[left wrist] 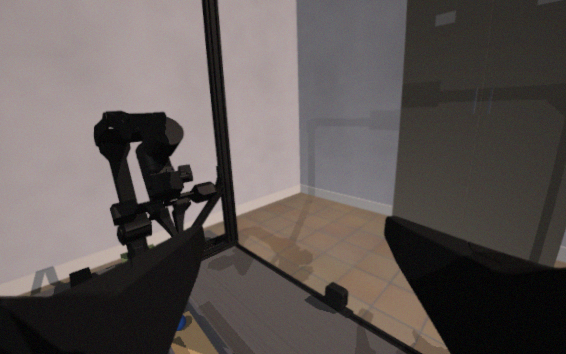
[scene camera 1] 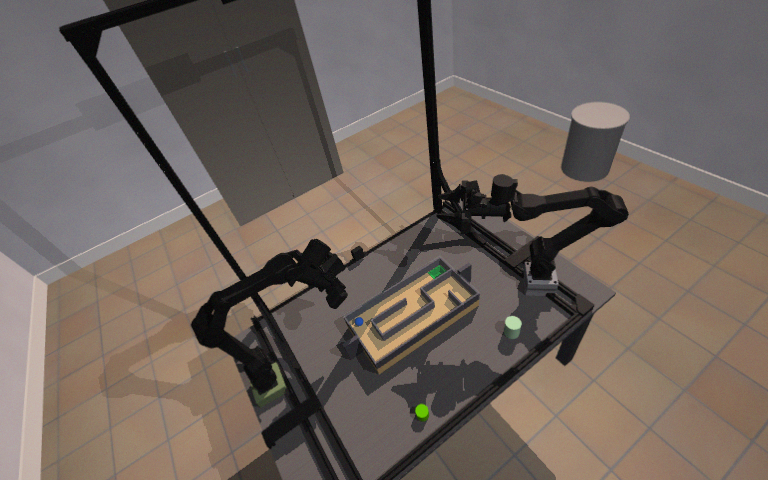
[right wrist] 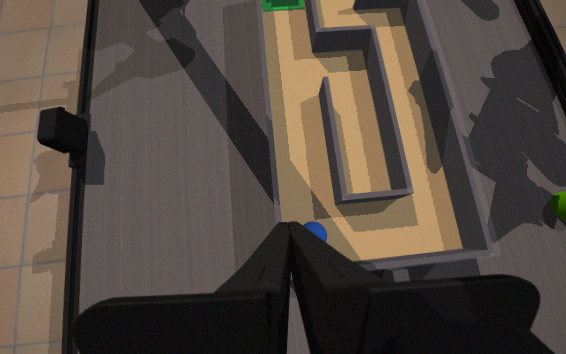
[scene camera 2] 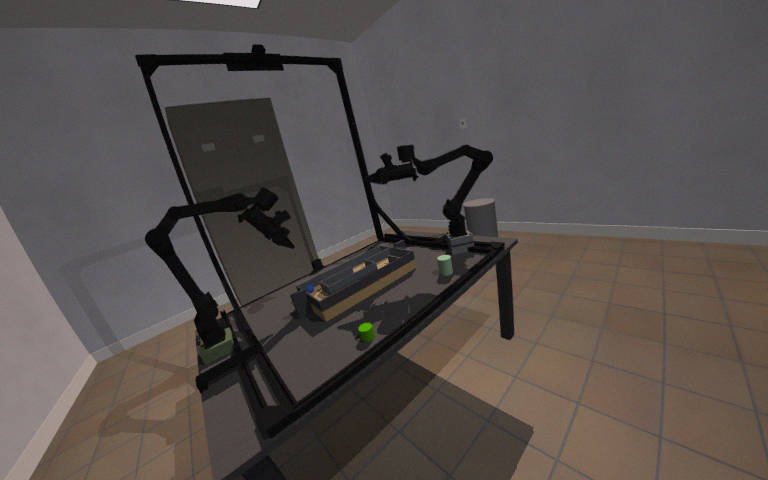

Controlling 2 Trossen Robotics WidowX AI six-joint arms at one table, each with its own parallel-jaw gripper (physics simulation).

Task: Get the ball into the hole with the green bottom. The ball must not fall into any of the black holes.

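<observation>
A wooden maze box (scene camera 1: 425,338) (scene camera 2: 362,292) with grey walls lies on the table. The blue ball (scene camera 1: 359,321) (scene camera 2: 309,288) (left wrist: 181,322) (right wrist: 316,233) is inside it, near the corner at the picture's left end. The green-bottomed hole (scene camera 1: 437,272) (right wrist: 283,4) is at the far end, along the same long wall. No black holes show in the maze. My right gripper (scene camera 1: 339,301) (scene camera 2: 292,246) (right wrist: 287,231) is shut and empty, above the ball's end of the box. My left gripper (scene camera 1: 443,205) (scene camera 2: 369,179) (left wrist: 295,230) is open and empty, high beyond the green end.
A bright green cylinder (scene camera 1: 421,412) (scene camera 2: 366,332) (right wrist: 559,205) stands near the front edge. A pale green cylinder (scene camera 1: 512,327) (scene camera 2: 445,265) stands right of the box. Grey handles (scene camera 1: 348,346) (scene camera 1: 464,270) stick out at the box's ends. A black frame (scene camera 1: 428,84) (scene camera 2: 353,130) rises behind.
</observation>
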